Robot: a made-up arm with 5 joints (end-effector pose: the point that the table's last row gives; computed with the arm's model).
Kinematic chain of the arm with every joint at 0, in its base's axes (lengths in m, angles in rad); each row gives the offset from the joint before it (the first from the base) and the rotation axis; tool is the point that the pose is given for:
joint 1: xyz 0 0 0.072 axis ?
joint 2: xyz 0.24 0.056 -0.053 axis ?
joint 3: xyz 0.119 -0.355 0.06 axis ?
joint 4: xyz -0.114 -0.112 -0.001 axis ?
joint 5: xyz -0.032 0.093 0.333 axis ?
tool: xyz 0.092 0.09 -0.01
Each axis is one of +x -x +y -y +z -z.
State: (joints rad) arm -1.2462 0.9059 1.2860 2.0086 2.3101
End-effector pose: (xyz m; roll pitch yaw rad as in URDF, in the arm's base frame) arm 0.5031 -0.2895 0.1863 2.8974 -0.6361 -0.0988
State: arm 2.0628 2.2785 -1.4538 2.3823 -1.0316
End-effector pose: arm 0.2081 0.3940 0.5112 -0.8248 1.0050 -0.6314
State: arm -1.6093 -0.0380 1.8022 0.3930 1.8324
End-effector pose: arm 0.1352 0.1284 0.1812 -2.3703 -1.3147 2.7488
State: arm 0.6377 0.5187 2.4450 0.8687 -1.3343
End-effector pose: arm 0.0530 -0.1599 0.0877 2.5471 -0.9845 -0.6388
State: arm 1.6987 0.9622 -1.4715 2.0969 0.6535
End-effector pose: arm 0.0858 0.1432 0.7526 -0.0052 -0.4518 1.1322
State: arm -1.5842 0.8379 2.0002 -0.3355 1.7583
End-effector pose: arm 0.1223 0.1960 0.1307 -2.2546 -1.0553 2.7927
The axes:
joint 1: -x
joint 2: +y
joint 3: -x
joint 4: +z
joint 5: -y

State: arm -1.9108 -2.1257 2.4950 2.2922 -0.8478
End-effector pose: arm 0.3291 0.1509 0.1556 1.6474 0.6729 1.6016
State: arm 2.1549 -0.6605 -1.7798 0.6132 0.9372
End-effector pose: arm 0.1615 0.3247 0.6988 -0.0138 -0.5012 1.2453
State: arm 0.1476 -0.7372 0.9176 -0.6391 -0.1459
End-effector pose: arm 0.1926 -0.0179 0.3151 -0.2989 -1.0680 -0.8100
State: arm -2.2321 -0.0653 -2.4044 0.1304 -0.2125
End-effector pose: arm 0.2838 0.4722 -0.2693 -1.6830 0.1498 -0.2760
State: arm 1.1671 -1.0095 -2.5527 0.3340 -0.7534
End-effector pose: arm 0.3254 -0.3264 0.4793 0.8324 -0.2108 1.8053
